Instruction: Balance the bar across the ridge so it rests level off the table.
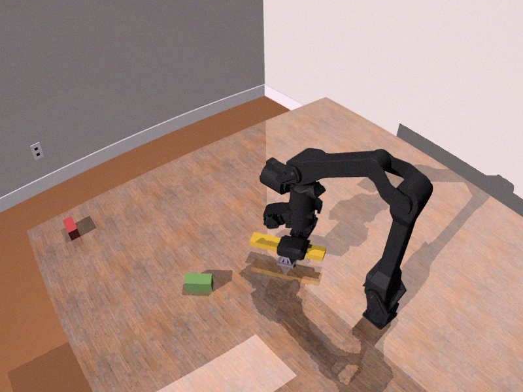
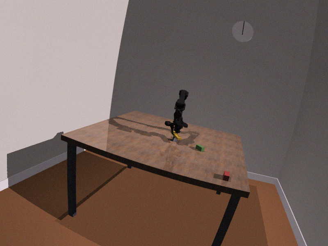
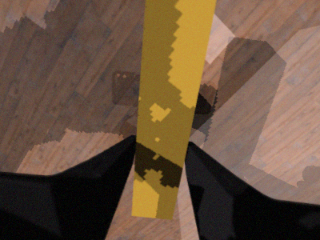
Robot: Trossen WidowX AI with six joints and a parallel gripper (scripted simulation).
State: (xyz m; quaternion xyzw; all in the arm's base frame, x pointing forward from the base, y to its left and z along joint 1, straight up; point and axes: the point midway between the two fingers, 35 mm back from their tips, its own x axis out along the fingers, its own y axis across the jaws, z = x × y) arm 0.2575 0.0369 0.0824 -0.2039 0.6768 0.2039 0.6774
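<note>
The yellow bar lies 2 cm to the left of my gripper tip and 2 cm ahead of it. From my gripper tip the other things lie so: red block (48 cm ahead, 46 cm to the left, 3 cm below); green block (24 cm to the left, 9 cm ahead, 3 cm below).
</note>
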